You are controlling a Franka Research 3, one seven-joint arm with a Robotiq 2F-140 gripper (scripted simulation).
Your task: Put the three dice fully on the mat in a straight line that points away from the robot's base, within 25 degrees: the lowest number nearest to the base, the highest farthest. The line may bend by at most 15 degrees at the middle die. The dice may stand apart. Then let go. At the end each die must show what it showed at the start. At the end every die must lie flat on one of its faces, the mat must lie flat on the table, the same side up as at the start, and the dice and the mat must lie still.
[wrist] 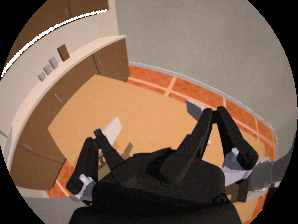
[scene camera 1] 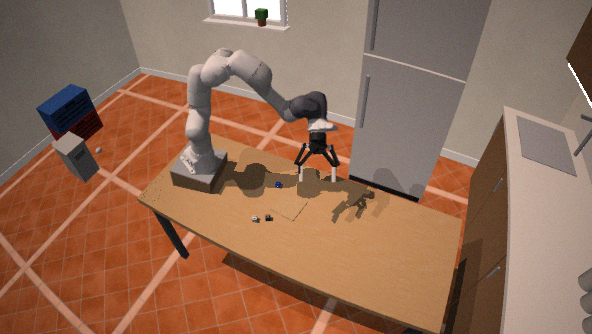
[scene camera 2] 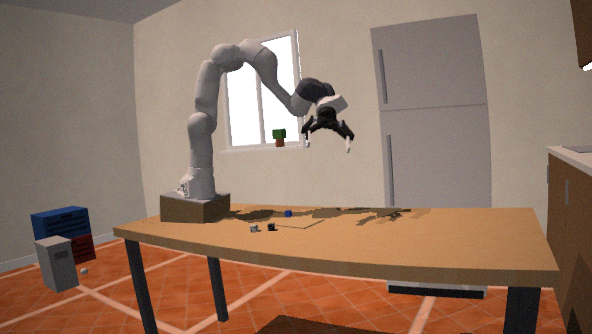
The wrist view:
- gripper: 152, 114
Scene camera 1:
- gripper: 317, 181
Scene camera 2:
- gripper: 328, 147
